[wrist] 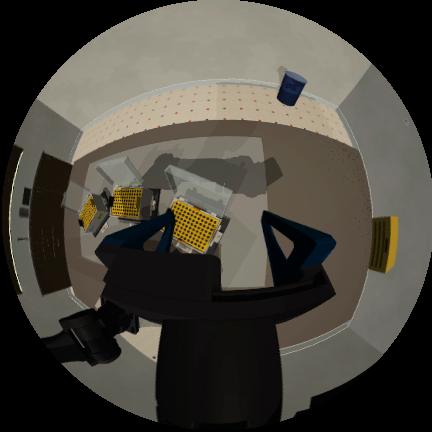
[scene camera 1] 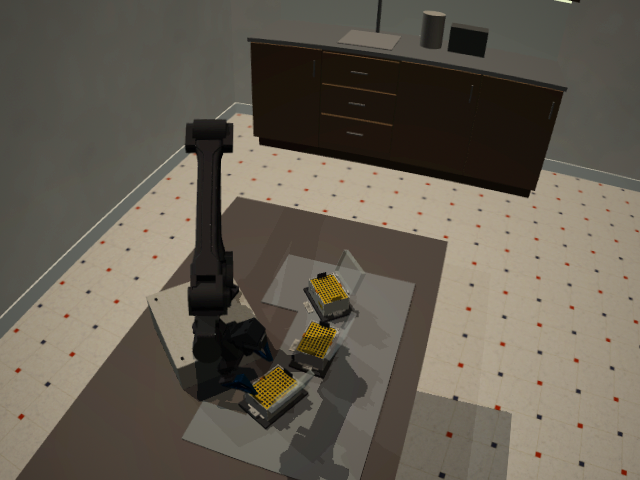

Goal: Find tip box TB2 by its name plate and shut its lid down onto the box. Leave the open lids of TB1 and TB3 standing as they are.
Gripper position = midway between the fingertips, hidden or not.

Observation:
In view: the gripper (scene camera 1: 263, 377), a clear lid (scene camera 1: 349, 272), a clear lid (wrist: 212, 197) and a clear lid (wrist: 120, 171).
The gripper also shows in the wrist view (wrist: 217, 215).

